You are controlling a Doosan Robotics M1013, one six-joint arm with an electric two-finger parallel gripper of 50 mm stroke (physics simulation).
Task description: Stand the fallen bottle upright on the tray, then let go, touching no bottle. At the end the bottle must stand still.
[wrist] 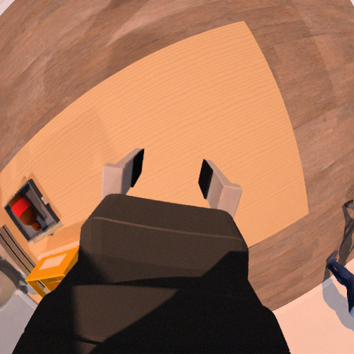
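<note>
A brown bottle [32,221] with a red label lies on its side inside a dark-rimmed grey tray [47,204] at the left edge of the wrist view. Its neck points toward the lower right of the picture. My gripper [171,165] is open, with nothing between its fingers. It hangs high above the table, well to the right of the tray in the picture and apart from the bottle.
The tray stands on a light wooden table [200,100]. An orange frame-like object [65,255] stands below the tray in the picture, partly hidden by my gripper's body. A person's dark-clothed leg [343,274] shows at the lower right, on the floor beyond the table.
</note>
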